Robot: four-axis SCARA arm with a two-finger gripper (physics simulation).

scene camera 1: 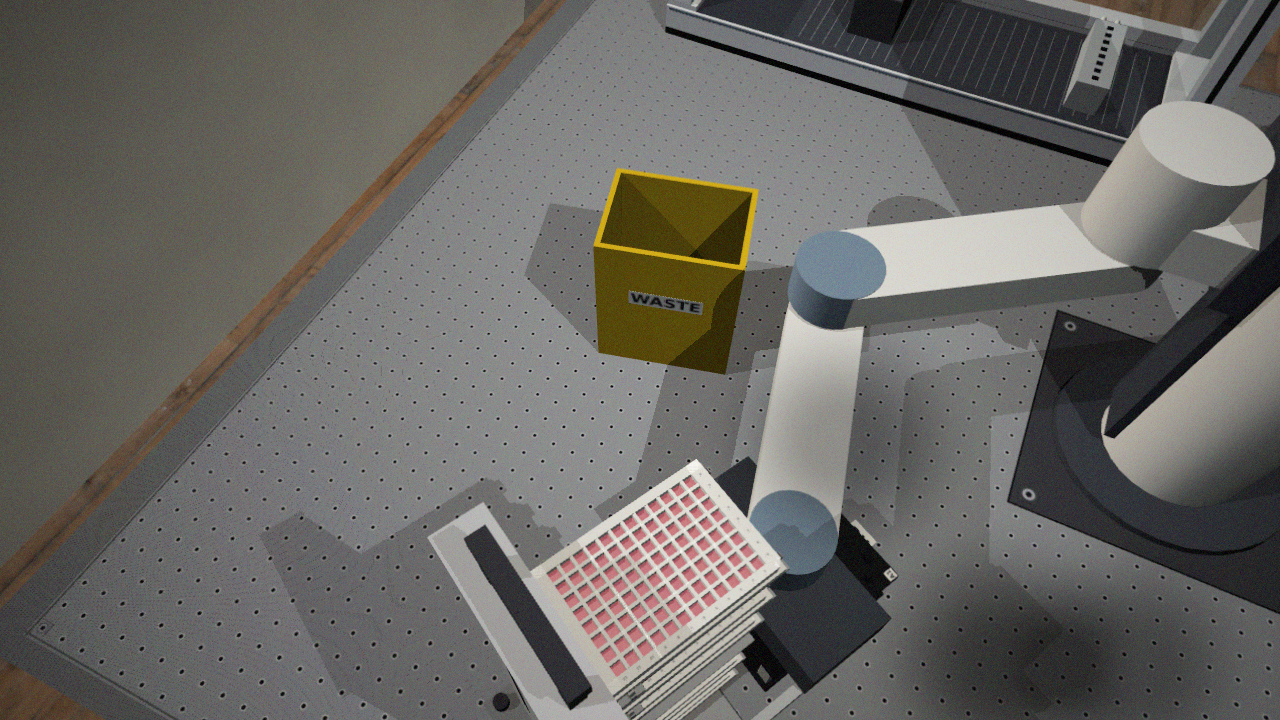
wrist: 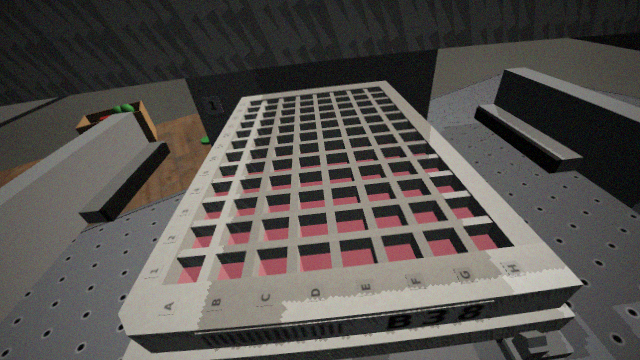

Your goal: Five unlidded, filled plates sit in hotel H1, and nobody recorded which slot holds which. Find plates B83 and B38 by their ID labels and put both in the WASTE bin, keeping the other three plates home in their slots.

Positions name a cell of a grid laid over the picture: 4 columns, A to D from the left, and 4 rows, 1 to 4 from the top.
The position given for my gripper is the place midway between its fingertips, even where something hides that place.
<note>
I see my gripper (wrist: B2), a plate B38 (wrist: C3) and a plate B83 (scene camera 1: C4).
The wrist view does not show the plate B83: it is out of frame.
</note>
